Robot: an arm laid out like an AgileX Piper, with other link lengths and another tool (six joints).
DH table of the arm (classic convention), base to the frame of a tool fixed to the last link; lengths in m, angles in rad. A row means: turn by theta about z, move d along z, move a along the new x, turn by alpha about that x. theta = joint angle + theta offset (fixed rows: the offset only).
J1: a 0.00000, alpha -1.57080, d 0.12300, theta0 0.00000
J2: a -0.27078, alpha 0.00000, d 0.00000, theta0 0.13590
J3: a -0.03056, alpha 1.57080, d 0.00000, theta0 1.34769
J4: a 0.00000, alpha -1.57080, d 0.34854, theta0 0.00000
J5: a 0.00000, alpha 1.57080, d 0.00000, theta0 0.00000
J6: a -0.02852, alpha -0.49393, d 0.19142, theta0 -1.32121
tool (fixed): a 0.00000, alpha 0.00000, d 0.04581, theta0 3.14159
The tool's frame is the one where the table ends.
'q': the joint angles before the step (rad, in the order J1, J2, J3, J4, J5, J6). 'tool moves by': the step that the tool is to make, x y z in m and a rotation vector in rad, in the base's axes. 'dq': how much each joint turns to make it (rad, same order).
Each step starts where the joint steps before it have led.
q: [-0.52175, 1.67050, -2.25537, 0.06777, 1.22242, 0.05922]
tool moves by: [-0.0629, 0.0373, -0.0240, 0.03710, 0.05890, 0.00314]
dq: [0.00011, -0.29655, 0.36628, 0.00435, -0.00013, -0.00083]
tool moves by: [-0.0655, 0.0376, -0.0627, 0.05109, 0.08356, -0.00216]
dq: [-0.00034, -0.31025, 0.40999, 0.00028, -0.00204, 0.00297]
